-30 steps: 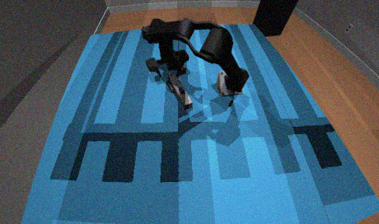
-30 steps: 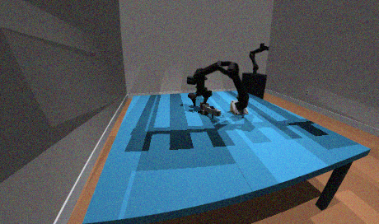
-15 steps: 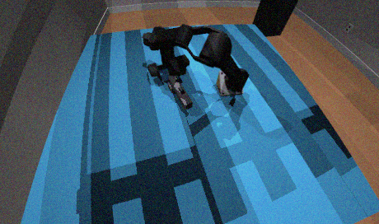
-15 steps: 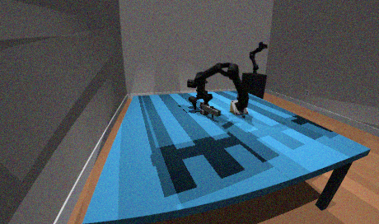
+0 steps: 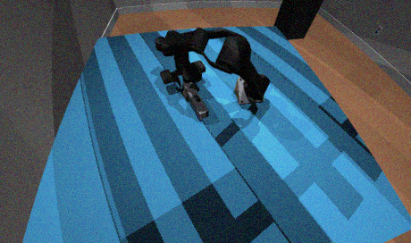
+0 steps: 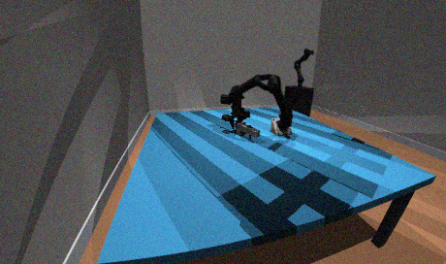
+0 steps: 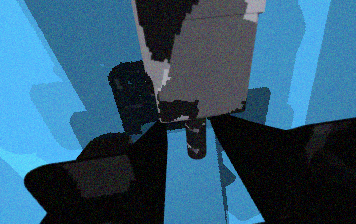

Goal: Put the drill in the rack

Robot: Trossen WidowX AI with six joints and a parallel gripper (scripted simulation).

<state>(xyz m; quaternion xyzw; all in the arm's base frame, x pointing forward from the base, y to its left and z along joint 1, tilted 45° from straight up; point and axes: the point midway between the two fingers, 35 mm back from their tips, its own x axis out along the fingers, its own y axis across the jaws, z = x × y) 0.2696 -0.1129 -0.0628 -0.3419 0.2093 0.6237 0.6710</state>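
Right now the drill is 1 cm behind my gripper tip, 5 cm to the left of it and 3 cm above it.
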